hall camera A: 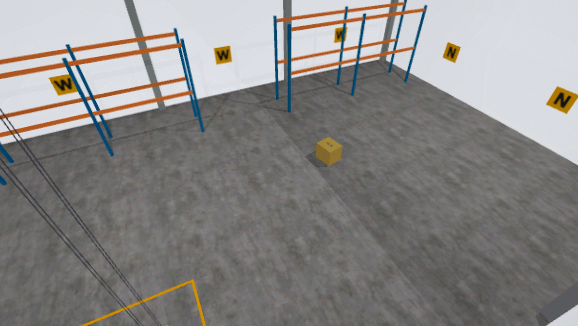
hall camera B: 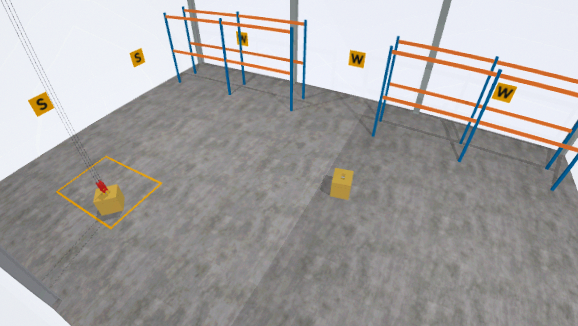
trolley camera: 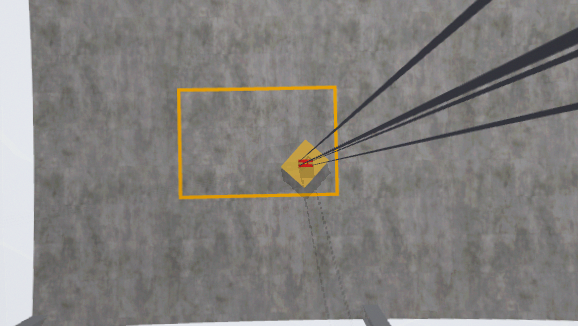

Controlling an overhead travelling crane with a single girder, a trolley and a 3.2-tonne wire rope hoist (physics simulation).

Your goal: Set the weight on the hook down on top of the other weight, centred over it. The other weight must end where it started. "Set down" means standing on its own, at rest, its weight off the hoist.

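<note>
A yellow block-shaped weight (hall camera B: 109, 201) (trolley camera: 292, 167) hangs on the red hook block (hall camera B: 102, 186) (trolley camera: 305, 163), which is the gripper, right above it. Its shadow shows beneath it, so it seems to hang a little above the floor, near a corner of the marked rectangle. In the trolley camera its top looks like a diamond against the rectangle's sides. The other yellow weight (hall camera A: 328, 152) (hall camera B: 341, 184) stands on the floor, well apart from the hanging one. The other weight does not show in the trolley camera, and the hanging one does not show in hall camera A.
An orange-yellow rectangle (hall camera A: 136, 306) (hall camera B: 133, 170) (trolley camera: 257, 88) is marked on the floor. Blue and orange racks (hall camera A: 289, 70) (hall camera A: 88, 106) (hall camera B: 291, 70) (hall camera B: 479, 116) stand along the W wall. Ropes run up from the hook block, slanting in the trolley camera.
</note>
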